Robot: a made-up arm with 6 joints. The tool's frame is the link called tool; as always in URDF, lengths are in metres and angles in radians. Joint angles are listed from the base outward.
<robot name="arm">
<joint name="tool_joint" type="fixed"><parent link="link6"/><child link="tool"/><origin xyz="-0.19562 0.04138 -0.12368" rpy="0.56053 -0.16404 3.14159"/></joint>
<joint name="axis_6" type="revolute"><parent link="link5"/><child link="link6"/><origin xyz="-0.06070 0.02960 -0.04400" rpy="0.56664 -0.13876 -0.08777"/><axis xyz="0 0 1"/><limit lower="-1.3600" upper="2.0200"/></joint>
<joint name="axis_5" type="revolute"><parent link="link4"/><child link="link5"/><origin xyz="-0.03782 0.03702 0.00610" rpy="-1.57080 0.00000 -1.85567"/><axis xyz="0 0 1"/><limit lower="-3.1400" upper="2.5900"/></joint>
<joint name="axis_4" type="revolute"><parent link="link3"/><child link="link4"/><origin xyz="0.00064 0.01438 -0.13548" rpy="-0.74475 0.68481 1.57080"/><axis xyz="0 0 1"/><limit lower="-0.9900" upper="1.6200"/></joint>
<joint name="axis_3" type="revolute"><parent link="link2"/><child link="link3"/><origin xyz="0.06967 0.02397 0.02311" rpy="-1.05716 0.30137 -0.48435"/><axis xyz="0 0 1"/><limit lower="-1.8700" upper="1.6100"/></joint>
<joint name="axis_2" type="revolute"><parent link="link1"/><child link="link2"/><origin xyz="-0.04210 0.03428 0.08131" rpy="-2.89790 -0.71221 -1.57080"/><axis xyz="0 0 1"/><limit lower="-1.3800" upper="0.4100"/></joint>
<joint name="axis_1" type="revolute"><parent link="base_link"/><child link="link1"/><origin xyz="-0.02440 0.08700 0.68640" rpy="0.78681 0.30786 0.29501"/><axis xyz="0 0 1"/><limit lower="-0.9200" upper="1.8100"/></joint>
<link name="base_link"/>
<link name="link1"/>
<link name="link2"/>
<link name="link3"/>
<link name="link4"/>
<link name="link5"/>
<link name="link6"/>
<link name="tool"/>
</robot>
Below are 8 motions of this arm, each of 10 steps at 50 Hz.
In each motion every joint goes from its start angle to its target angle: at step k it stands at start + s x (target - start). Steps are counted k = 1, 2, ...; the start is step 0. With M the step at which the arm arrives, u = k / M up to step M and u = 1 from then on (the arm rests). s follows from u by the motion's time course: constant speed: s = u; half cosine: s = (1 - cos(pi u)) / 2; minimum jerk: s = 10 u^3 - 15 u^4 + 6 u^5.
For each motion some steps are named. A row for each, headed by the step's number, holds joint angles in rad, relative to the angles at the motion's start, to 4 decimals.
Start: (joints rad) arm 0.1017 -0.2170 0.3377 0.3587 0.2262 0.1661
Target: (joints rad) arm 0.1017 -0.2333 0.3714 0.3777 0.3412 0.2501
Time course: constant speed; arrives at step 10
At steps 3, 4, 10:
3: 0.0000 -0.0049 0.0101 0.0057 0.0345 0.0252
4: 0.0000 -0.0065 0.0135 0.0076 0.0460 0.0336
10: 0.0000 -0.0163 0.0337 0.0190 0.1150 0.0840

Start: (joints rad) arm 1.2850 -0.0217 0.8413 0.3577 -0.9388 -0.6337
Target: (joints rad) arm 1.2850 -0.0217 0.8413 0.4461 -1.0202 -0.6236
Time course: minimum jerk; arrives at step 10
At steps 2, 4, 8, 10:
2: 0.0000 0.0000 0.0000 0.0051 -0.0047 0.0006
4: 0.0000 0.0000 0.0000 0.0281 -0.0258 0.0032
8: 0.0000 0.0000 0.0000 0.0833 -0.0767 0.0095
10: 0.0000 0.0000 0.0000 0.0884 -0.0814 0.0101

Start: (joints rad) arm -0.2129 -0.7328 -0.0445 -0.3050 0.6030 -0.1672
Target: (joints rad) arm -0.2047 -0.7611 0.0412 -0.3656 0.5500 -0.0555
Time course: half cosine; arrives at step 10
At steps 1, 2, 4, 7, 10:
1: 0.0002 -0.0007 0.0021 -0.0015 -0.0013 0.0027
2: 0.0008 -0.0027 0.0082 -0.0058 -0.0051 0.0107
4: 0.0028 -0.0098 0.0296 -0.0209 -0.0183 0.0386
7: 0.0065 -0.0225 0.0680 -0.0481 -0.0421 0.0887
10: 0.0082 -0.0283 0.0857 -0.0606 -0.0530 0.1117

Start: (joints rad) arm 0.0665 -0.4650 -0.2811 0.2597 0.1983 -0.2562
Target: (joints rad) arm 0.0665 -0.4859 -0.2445 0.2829 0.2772 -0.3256
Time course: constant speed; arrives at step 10
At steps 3, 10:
3: 0.0000 -0.0063 0.0110 0.0070 0.0237 -0.0208
10: 0.0000 -0.0209 0.0366 0.0232 0.0789 -0.0694

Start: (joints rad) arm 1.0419 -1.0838 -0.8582 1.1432 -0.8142 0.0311
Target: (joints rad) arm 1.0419 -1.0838 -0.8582 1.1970 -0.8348 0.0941
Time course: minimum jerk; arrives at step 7
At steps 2, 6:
2: 0.0000 0.0000 0.0000 0.0078 -0.0030 0.0091
6: 0.0000 0.0000 0.0000 0.0525 -0.0201 0.0615

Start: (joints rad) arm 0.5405 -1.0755 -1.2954 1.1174 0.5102 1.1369
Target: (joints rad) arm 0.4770 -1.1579 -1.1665 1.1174 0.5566 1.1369
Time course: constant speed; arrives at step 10
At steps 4, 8, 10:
4: -0.0254 -0.0330 0.0516 0.0000 0.0186 0.0000
8: -0.0508 -0.0659 0.1031 0.0000 0.0371 0.0000
10: -0.0635 -0.0824 0.1289 0.0000 0.0464 0.0000

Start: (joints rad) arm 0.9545 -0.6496 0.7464 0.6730 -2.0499 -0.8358
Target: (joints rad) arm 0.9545 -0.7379 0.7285 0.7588 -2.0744 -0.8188
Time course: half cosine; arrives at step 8
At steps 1, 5, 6, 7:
1: 0.0000 -0.0034 -0.0007 0.0033 -0.0009 0.0006
5: 0.0000 -0.0610 -0.0124 0.0593 -0.0169 0.0118
6: 0.0000 -0.0754 -0.0153 0.0732 -0.0209 0.0145
7: 0.0000 -0.0849 -0.0172 0.0825 -0.0236 0.0164

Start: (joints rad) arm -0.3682 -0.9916 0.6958 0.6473 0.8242 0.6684
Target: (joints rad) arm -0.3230 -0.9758 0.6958 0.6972 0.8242 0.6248
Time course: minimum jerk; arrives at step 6
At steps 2, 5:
2: 0.0095 0.0033 0.0000 0.0105 0.0000 -0.0092
5: 0.0436 0.0152 0.0000 0.0481 0.0000 -0.0421

